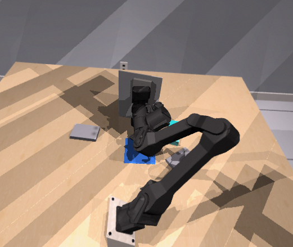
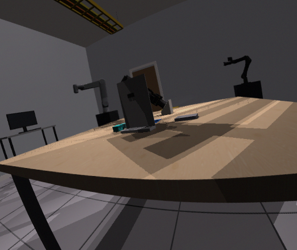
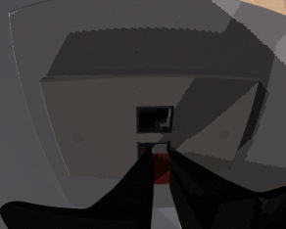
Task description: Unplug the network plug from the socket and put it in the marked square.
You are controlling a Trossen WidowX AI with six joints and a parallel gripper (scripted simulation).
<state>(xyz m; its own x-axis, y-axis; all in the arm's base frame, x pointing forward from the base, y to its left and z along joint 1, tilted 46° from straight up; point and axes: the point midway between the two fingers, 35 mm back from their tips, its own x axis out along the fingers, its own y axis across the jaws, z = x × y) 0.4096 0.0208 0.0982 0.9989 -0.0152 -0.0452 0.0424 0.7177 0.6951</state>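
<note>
Now: the blue marked square 16 cm behind my gripper tip, 1 cm to the right of it and 16 cm below it. Round my gripper tip: teal block 4 cm behind, 16 cm to the right, 15 cm below; grey upright panel 2 cm ahead, 1 cm to the right, 6 cm below; red network plug right at my gripper tip.
</note>
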